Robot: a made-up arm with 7 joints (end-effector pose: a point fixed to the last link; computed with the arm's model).
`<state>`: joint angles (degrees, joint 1 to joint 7).
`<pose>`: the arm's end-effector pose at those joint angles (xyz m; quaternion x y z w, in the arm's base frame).
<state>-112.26 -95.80 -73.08 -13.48 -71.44 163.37 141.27</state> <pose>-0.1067 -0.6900 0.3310 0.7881 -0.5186 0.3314 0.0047</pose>
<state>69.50 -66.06 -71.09 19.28 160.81 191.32 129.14</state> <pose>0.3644 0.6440 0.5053 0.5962 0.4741 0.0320 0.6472</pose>
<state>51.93 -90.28 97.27 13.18 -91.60 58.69 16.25</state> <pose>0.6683 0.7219 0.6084 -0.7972 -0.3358 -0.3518 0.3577</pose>
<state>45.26 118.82 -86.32 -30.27 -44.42 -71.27 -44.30</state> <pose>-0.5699 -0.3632 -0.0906 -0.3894 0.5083 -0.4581 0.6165</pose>
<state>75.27 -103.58 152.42 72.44 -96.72 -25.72 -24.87</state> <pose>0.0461 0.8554 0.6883 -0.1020 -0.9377 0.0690 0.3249</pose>
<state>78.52 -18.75 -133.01 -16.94 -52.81 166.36 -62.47</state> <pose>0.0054 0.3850 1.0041 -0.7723 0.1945 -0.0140 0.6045</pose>
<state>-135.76 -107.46 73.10 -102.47 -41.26 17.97 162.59</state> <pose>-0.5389 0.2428 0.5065 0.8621 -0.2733 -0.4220 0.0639</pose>
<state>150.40 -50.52 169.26 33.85 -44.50 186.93 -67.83</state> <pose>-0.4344 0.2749 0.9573 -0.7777 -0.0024 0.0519 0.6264</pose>
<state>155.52 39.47 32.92 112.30 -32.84 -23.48 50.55</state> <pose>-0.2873 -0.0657 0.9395 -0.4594 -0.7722 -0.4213 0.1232</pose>
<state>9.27 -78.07 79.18 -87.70 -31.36 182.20 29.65</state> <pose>0.3770 -0.2662 0.5163 -0.5254 -0.2505 0.7519 0.3097</pose>
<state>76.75 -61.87 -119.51 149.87 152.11 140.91 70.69</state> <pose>0.2133 0.0592 0.3978 0.6416 0.4679 -0.5875 0.1560</pose>
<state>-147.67 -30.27 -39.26 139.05 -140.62 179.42 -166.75</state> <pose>-0.4109 -0.1471 0.4947 0.3985 0.7428 -0.0957 0.5294</pose>
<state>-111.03 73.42 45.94 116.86 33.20 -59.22 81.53</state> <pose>0.2343 -0.0923 0.6802 0.1745 -0.9408 -0.2483 0.1511</pose>
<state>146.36 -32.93 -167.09 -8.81 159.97 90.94 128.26</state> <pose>-0.2340 0.4180 1.2245 -0.3346 -0.0927 0.6524 0.6737</pose>
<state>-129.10 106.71 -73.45 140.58 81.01 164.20 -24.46</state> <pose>-0.0609 0.2423 0.4166 -0.8994 -0.2673 0.3179 0.1363</pose>
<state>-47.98 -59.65 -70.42 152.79 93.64 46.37 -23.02</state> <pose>-0.2179 -0.1089 0.3310 0.0507 -0.9942 -0.0203 0.0927</pose>
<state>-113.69 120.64 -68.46 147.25 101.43 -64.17 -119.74</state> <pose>-0.1088 0.2073 0.6880 0.1187 0.7650 0.4198 0.4737</pose>
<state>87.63 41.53 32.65 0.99 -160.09 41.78 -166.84</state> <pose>-0.1783 -0.7085 1.1126 0.4838 0.3989 -0.0683 0.7760</pose>
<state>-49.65 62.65 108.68 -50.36 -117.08 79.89 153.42</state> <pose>-0.8141 0.1720 0.6362 0.2975 -0.3170 -0.4038 0.8049</pose>
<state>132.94 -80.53 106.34 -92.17 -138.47 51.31 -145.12</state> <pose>0.2050 0.6842 0.5658 -0.2540 0.8822 -0.0379 0.3947</pose>
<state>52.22 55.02 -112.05 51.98 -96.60 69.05 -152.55</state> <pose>-0.0439 -0.7965 0.9714 0.4659 0.5941 -0.5540 0.3509</pose>
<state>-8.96 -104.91 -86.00 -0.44 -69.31 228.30 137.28</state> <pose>0.7401 -0.0930 0.2989 -0.7770 -0.3038 0.3724 0.4067</pose>
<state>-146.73 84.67 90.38 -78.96 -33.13 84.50 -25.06</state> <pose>-0.0300 0.6174 0.4139 -0.4401 0.5144 0.6797 0.2825</pose>
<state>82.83 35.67 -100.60 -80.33 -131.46 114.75 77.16</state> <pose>-0.2507 0.0182 0.9973 -0.3564 -0.2541 0.5524 0.7094</pose>
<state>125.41 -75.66 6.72 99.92 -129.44 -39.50 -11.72</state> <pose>-0.4423 0.4898 0.0019 -0.2643 0.3602 0.5014 0.7409</pose>
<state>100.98 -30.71 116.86 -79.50 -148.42 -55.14 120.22</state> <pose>0.4940 0.3782 0.6374 0.6725 -0.5506 -0.1213 0.4794</pose>
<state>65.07 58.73 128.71 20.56 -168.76 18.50 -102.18</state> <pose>-0.3970 -0.9053 0.6916 0.2596 -0.0781 0.8152 0.5118</pose>
